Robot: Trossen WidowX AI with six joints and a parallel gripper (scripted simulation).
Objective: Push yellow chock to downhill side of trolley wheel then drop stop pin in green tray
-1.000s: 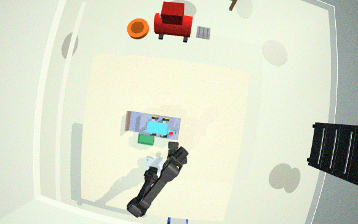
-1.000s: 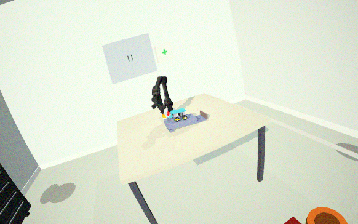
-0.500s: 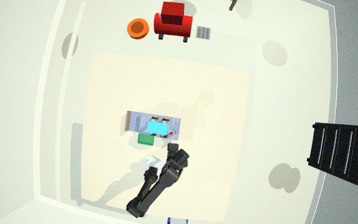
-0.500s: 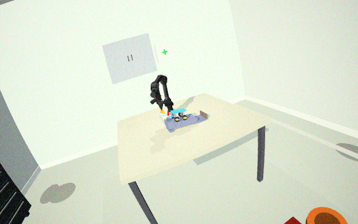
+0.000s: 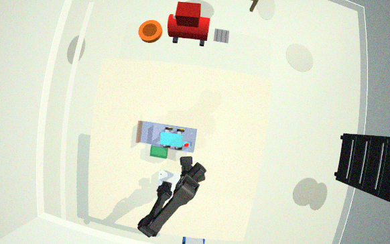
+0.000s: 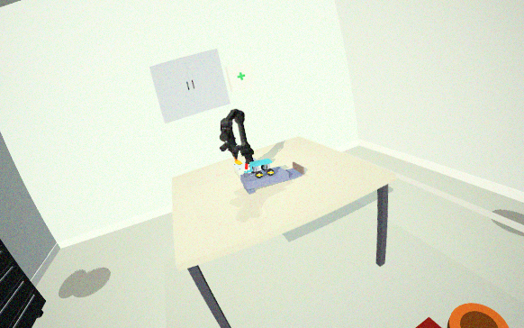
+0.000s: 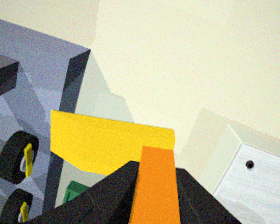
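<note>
The yellow chock is 20 mm ahead of my gripper tip, 10 mm to the left of it and 10 mm below it. The rest, counted from my gripper tip: lavender ramp 140 mm ahead, 130 mm to the left, 130 mm below; cyan trolley 140 mm ahead, 130 mm to the left, 60 mm below; stop pin 130 mm ahead, 30 mm to the left, 50 mm below.
</note>
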